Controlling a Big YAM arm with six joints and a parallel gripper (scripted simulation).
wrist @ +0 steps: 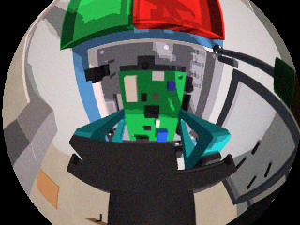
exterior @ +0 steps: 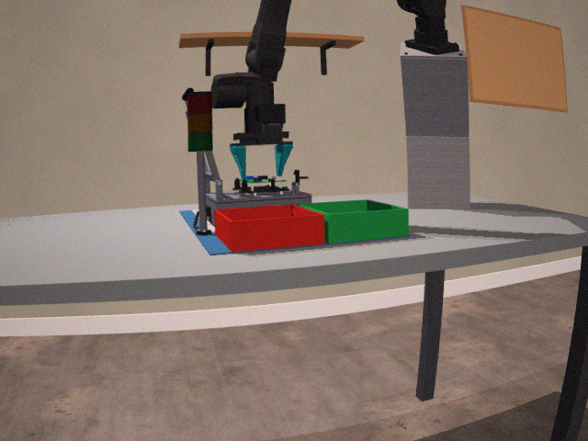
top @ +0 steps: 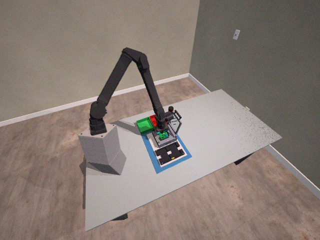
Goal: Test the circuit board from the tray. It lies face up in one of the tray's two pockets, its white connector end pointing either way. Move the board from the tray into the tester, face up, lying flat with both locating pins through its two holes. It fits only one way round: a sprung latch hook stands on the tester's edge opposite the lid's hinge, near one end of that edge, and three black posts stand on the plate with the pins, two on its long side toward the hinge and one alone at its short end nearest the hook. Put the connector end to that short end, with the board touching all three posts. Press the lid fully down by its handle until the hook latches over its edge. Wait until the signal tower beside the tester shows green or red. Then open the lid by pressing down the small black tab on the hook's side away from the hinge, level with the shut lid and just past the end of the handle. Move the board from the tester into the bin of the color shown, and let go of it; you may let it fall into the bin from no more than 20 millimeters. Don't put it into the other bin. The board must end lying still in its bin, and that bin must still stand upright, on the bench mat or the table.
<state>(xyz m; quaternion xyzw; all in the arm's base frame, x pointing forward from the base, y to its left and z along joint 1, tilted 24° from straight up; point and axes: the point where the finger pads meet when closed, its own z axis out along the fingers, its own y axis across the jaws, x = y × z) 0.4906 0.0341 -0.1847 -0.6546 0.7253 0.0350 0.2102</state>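
My gripper is now right at the green circuit board. Also, from my hand: tester lid: 12 cm ahead, 9 cm above, 1 cm to the right; tester plate: 2 cm below, 1 cm to the left, 1 cm ahead; latch hook: 6 cm to the left, 6 cm behind.
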